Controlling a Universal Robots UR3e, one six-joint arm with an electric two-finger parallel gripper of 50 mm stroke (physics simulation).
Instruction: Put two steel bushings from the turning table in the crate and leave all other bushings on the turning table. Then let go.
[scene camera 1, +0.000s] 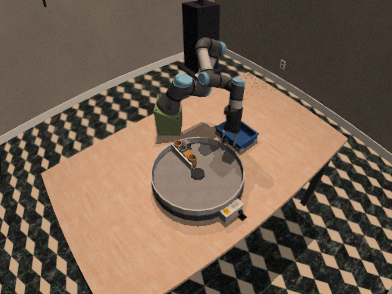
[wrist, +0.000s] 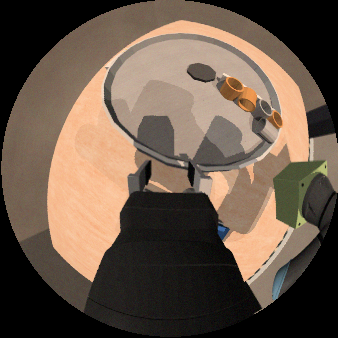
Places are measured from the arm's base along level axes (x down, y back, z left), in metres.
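Pixels of known places: gripper, between the fingertips: (scene camera 1: 228, 144) (wrist: 169, 167); arm's base, origin of its link: (scene camera 1: 167, 106) (wrist: 315, 196).
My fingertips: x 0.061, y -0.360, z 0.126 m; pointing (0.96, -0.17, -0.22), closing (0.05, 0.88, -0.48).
Ahead of a thing's pixels: the offset from my fingertips to its top centre.
The turning table @(dx +0.019, dy -0.047, dz -0.213 m) (scene camera 1: 175, 187) (wrist: 150, 65) holds several bushings in a row along a pale bar. Orange bushings @(dx -0.011, dy +0.025, dz -0.194 m) (scene camera 1: 192, 159) (wrist: 232, 88) stand at the row's inner end and another orange bushing @(dx -0.011, dy +0.139, dz -0.200 m) (scene camera 1: 177, 143) (wrist: 275, 119) at its outer end. One steel bushing @(dx -0.011, dy +0.101, dz -0.198 m) (scene camera 1: 183, 148) (wrist: 264, 107) stands between orange ones; another steel bushing @(dx -0.011, dy +0.126, dz -0.161 m) (wrist: 265, 130) lies tilted beside them near the rim. My gripper (scene camera 1: 229, 142) (wrist: 169, 167) is open and empty, above the gap between the turning table's rim and the blue crate @(dx +0.030, dy +0.076, dz +0.127 m) (scene camera 1: 250, 129) (wrist: 223, 230). The arm partly hides the crate; its contents cannot be made out.
A dark hub disc (scene camera 1: 198, 173) (wrist: 201, 72) sits at the turning table's middle. A small control box @(dx +0.022, dy -0.280, dz -0.199 m) (scene camera 1: 231, 210) is at its front right edge. The green robot base (scene camera 1: 168, 122) (wrist: 290, 192) stands behind the turning table. The turning table's raised rim lies close to the crate.
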